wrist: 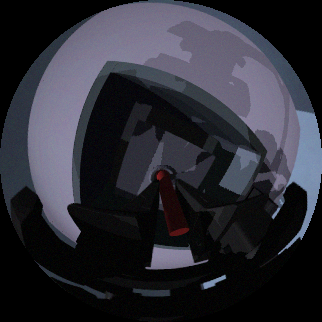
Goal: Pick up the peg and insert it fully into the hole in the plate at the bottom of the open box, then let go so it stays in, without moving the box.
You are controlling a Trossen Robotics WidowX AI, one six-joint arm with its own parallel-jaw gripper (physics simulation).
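Places are measured from the arm's base along level axes (x ahead, y left, z up), in metres.
Pixels of known places: gripper, fingertip midpoint: [166, 183].
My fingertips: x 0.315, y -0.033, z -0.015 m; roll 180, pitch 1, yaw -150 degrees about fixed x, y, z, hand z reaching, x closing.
Ahead of a thing's pixels: the offset from my fingertips to its top centre. "spot": to the spot under its first point. Level surfaces: height alone.
The red peg {0.003 m back, 0.004 m left, 0.049 m up} [171, 210] is held between the dark fingers of my gripper [166, 183], which is shut on it. The peg leans a little in this view, with its near end low and its far end at the hole. The grey plate {0.004 m ahead, 0.002 m left, 0.009 m down} [187, 151] lies at the bottom of the open box {0.004 m ahead, 0.002 m left, 0.028 m up} [135, 71]. A rounded rim of the hole {spot: 0.006 m ahead, 0.009 m right, 0.010 m down} [165, 168] shows just around and behind the peg's far end. Whether the far end is inside the hole or only over it, I cannot tell. The fingers hide part of the plate.
The box walls surround the plate on its sides, and their rim runs close around the fingers. A pale table top {0.070 m down} [55, 125] lies around the box, with the arm's dark shadow across its upper right part.
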